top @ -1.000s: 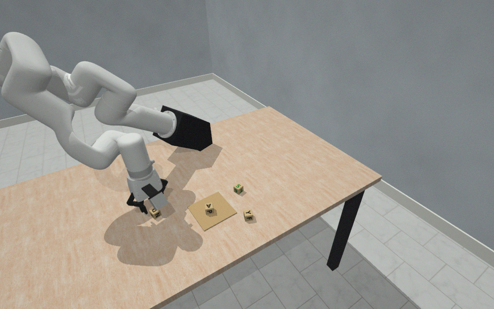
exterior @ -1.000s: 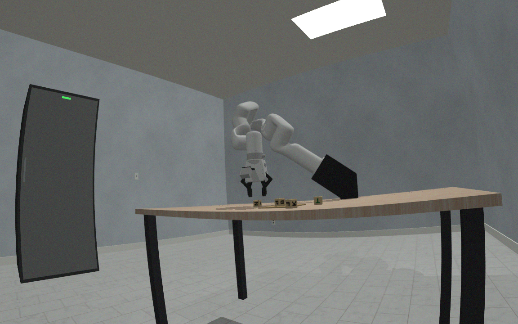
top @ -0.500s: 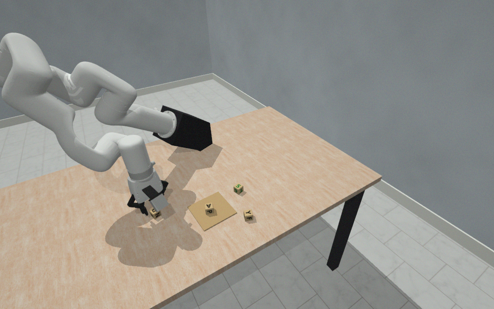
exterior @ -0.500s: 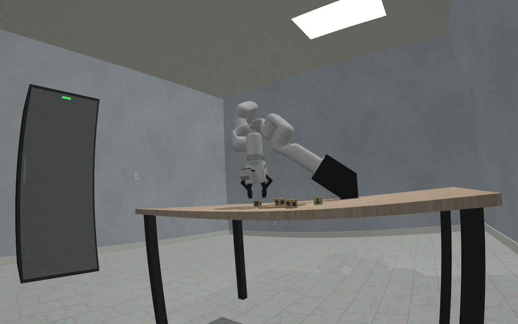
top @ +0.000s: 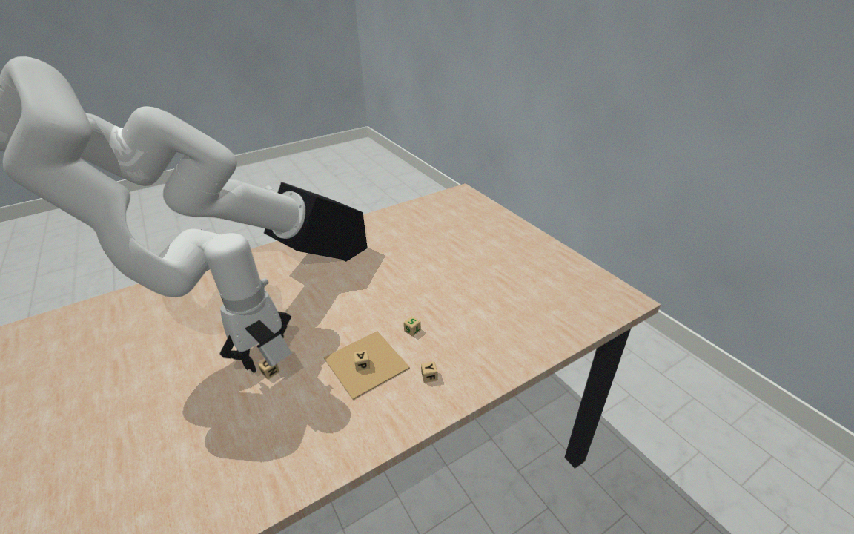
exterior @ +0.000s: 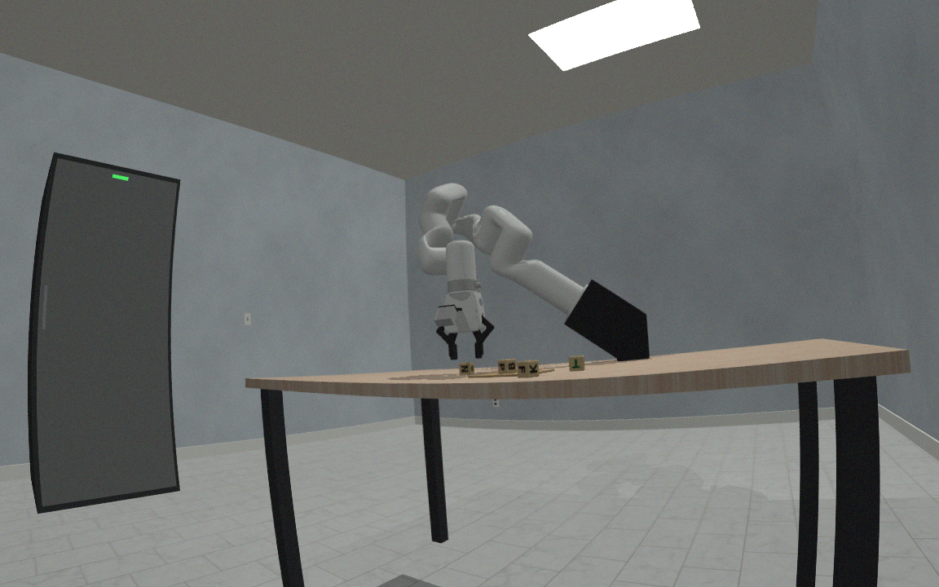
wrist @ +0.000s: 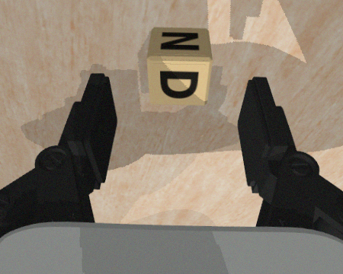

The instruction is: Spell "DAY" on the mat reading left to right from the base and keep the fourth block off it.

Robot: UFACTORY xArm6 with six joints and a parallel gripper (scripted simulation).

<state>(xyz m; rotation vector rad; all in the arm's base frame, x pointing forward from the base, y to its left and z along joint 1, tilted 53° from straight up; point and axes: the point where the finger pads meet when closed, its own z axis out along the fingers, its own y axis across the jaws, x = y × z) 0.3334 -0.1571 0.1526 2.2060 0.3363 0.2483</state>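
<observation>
My hand is 40 mm above the D block. From my hand the other things lie so: mat 180 mm to the left, 110 mm ahead, 50 mm below.
</observation>
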